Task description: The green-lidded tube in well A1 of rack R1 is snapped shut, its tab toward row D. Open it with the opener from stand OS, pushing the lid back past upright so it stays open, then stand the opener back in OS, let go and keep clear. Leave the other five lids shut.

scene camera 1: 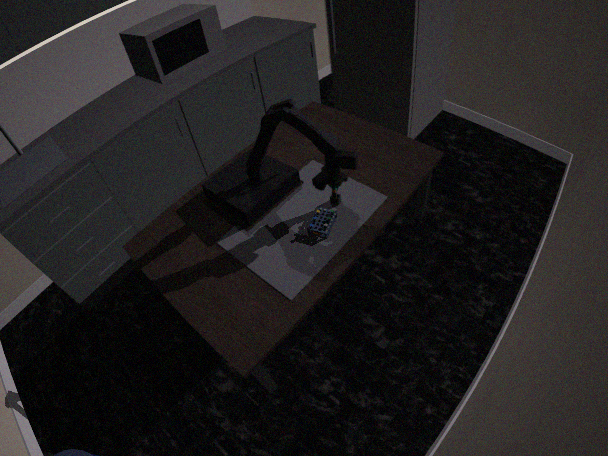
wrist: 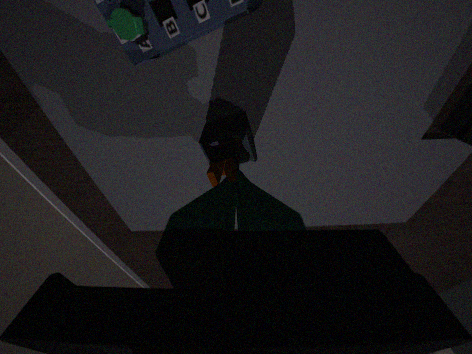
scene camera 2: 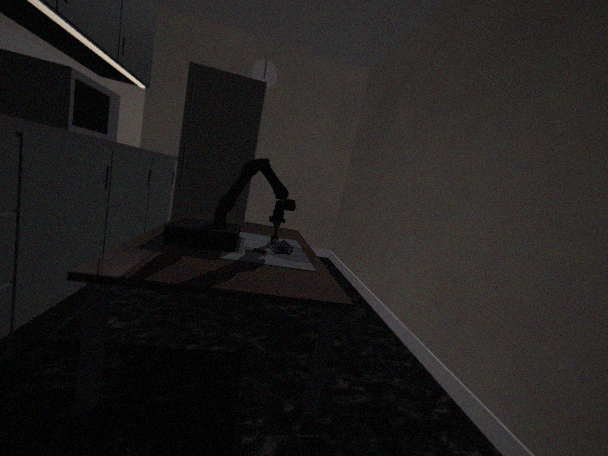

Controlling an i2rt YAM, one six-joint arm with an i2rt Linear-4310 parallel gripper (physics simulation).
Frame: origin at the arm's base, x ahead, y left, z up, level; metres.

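Seen in the pictures: gripper, fingertip midpoint: (scene camera 1: 335,191) (wrist: 236,176) (scene camera 2: 274,233); arm's base, origin of the base link: (scene camera 1: 257,181) (scene camera 2: 219,226).
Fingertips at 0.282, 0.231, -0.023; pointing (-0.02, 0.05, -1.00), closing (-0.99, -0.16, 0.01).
Pixels of each thing's top centre, then the offset from my fingertips to it, as dx, dy, dz. Level surfaces: height alone.
- Rack R1, middle of its top: (scene camera 1: 321,218) (scene camera 2: 282,241) +0.071, -0.140, -0.013
- green lid, middle of its top: (wrist: 123,24) +0.071, -0.081, -0.013
- opener, middle of its top: (wrist: 226,187) +0.008, -0.016, +0.030
- pale mat, its level: dz -0.055
- brown table, its level: dz -0.058
Rack R1 (scene camera 1: 322,221) (scene camera 2: 283,247) (wrist: 189,30) is a blue rack on the pale mat; part of it shows at the wrist view's top left. The green lid (wrist: 126,24) covers the well at its A corner; its tilt and tab are hard to make out. Stand OS (scene camera 1: 335,200) (wrist: 225,122) is a small black holder beside the rack. Orange parts of the opener (wrist: 214,178) show at the stand, just beyond my fingertips. My gripper (scene camera 1: 335,193) (wrist: 236,176) is shut, its green fingers together above the stand, with nothing seen between them. The other lids are too small to tell.
The pale mat (scene camera 1: 295,287) (wrist: 340,125) lies on the brown table (scene camera 1: 240,340) (scene camera 2: 280,290). The dark arm base (scene camera 1: 255,192) (scene camera 2: 200,235) stands on the table to the left of the rack. Dark shadows cross the mat. Cabinets (scene camera 1: 145,135) line the wall behind the table.
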